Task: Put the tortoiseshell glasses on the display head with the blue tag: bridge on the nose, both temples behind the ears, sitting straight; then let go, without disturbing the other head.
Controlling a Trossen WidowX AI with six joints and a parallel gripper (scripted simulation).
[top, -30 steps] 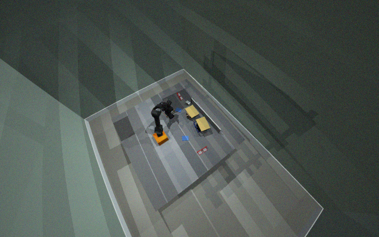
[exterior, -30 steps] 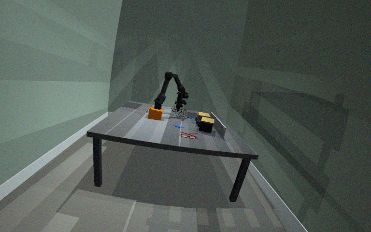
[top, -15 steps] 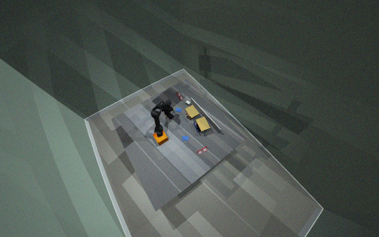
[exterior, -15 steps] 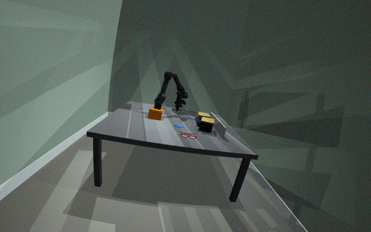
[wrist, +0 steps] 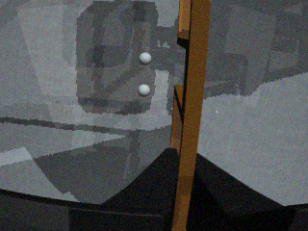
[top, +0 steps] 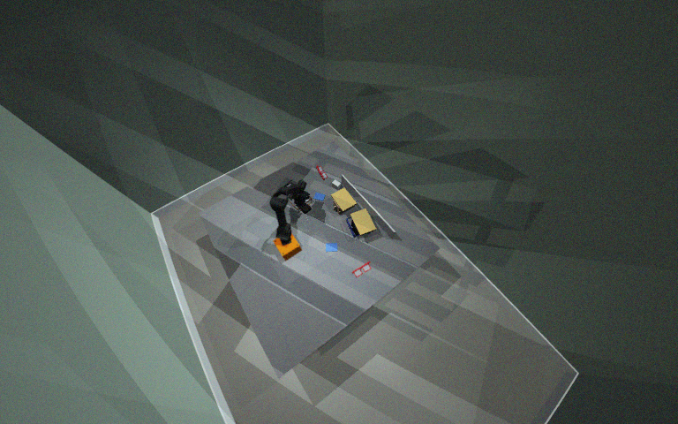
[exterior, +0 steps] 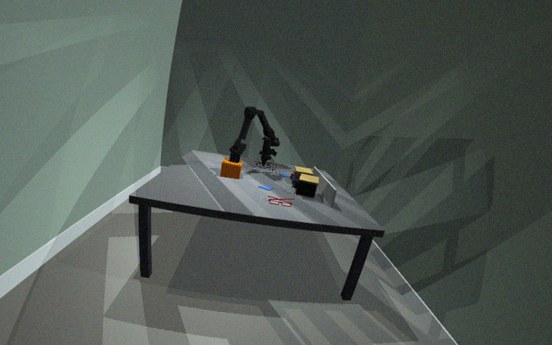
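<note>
My gripper tip is now 70 mm short of the thin grey post, 100 mm to the right of it and 40 mm above it. Also, from my gripper tip: white upright panel 450 mm ahead, 170 mm to the right; display head 280 mm ahead, 80 mm to the right.
</note>
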